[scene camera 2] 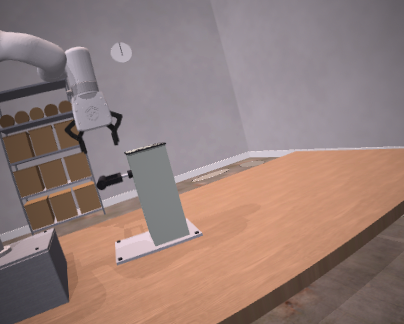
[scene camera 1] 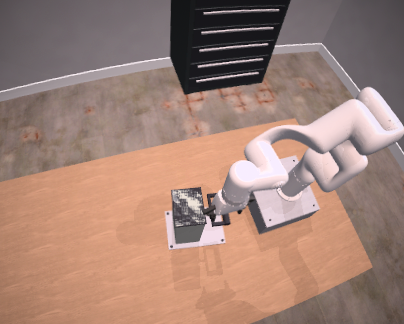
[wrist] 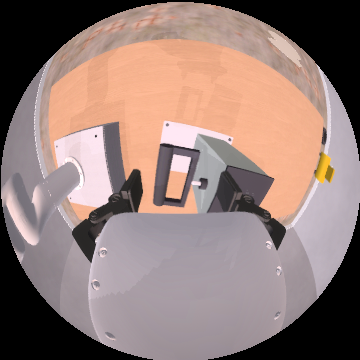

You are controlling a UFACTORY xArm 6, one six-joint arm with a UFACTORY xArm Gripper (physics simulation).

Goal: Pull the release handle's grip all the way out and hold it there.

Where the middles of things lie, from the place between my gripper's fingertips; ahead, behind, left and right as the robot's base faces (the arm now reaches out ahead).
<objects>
I see my gripper 29 cm above the pale base plate (scene camera 2: pixel 140 245), 6 cm to the left of it and 6 cm short of it.
</objects>
